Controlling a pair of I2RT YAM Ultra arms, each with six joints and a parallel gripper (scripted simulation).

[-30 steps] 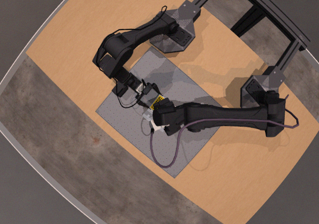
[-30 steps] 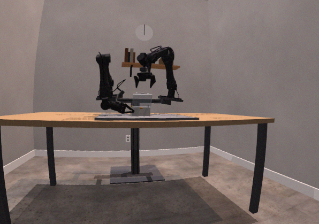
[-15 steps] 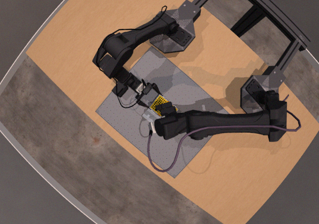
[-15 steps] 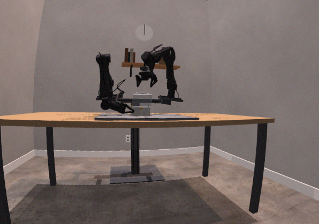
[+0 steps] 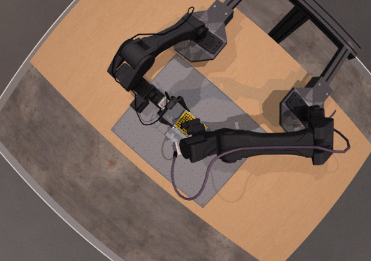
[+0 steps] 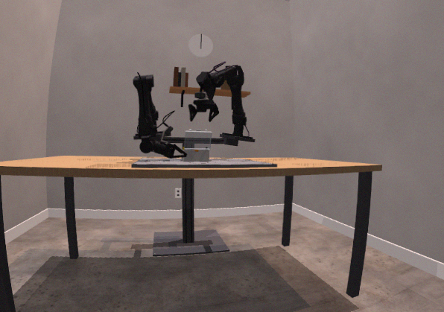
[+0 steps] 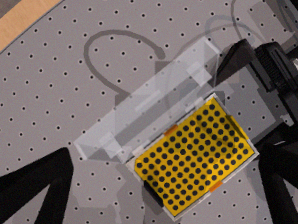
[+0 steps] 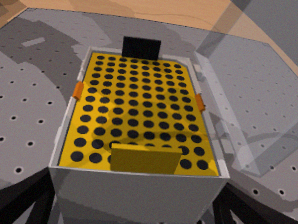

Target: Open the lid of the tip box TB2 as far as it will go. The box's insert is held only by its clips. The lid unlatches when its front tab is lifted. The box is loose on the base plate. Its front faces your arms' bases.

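My right hand is 5 cm to the right of the holed insert and 3 cm below it. The rest, counted from my right hand: tip box: 5 cm to the left, 4 cm above, 1 cm ahead.
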